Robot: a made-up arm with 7 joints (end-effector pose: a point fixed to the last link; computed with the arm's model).
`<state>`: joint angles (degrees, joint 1 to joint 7).
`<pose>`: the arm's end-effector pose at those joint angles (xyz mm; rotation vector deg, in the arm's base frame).
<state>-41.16 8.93 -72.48 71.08 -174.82 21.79 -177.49</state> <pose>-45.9 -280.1 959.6 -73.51 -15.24 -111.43</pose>
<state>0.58 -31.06 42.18 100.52 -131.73 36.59 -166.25</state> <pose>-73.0 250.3 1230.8 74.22 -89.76 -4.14</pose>
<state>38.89 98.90 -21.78 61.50 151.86 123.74 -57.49</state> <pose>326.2 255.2 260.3 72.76 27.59 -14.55</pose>
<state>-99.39 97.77 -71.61 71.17 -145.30 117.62 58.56</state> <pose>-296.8 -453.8 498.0 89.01 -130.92 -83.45</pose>
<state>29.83 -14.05 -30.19 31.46 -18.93 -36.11 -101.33</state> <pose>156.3 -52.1 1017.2 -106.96 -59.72 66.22</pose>
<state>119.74 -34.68 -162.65 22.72 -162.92 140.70 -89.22</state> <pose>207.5 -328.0 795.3 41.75 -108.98 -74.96</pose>
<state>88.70 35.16 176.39 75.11 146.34 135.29 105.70</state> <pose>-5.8 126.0 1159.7 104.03 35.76 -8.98</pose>
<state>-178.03 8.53 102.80 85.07 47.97 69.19 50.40</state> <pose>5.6 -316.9 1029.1 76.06 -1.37 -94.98</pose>
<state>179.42 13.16 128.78 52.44 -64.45 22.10 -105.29</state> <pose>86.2 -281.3 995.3 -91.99 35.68 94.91</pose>
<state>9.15 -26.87 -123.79 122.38 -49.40 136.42 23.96</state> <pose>-415.1 -109.9 1028.3 52.24 84.39 -132.93</pose>
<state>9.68 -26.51 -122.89 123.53 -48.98 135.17 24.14</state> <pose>-411.3 -117.1 1034.5 48.94 81.86 -134.22</pose>
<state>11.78 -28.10 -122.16 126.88 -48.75 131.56 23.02</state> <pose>-422.7 -137.8 1033.2 42.89 75.66 -134.78</pose>
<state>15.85 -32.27 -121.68 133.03 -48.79 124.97 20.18</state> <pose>-451.7 -177.4 1020.7 34.02 65.24 -133.96</pose>
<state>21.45 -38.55 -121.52 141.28 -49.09 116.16 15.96</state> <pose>-489.9 -234.4 994.7 23.96 52.77 -131.80</pose>
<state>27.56 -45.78 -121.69 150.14 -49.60 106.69 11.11</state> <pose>-524.7 -299.1 956.3 14.52 41.49 -129.16</pose>
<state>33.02 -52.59 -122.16 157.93 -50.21 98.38 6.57</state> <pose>-548.1 -357.4 912.0 7.06 33.82 -126.92</pose>
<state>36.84 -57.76 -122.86 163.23 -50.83 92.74 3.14</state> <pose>-560.2 -397.8 872.5 2.44 30.46 -125.29</pose>
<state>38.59 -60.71 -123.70 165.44 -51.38 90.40 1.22</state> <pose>-566.3 -416.5 845.8 1.04 30.59 -124.12</pose>
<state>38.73 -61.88 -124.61 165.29 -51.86 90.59 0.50</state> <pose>-570.8 -418.7 831.1 2.09 32.75 -123.24</pose>
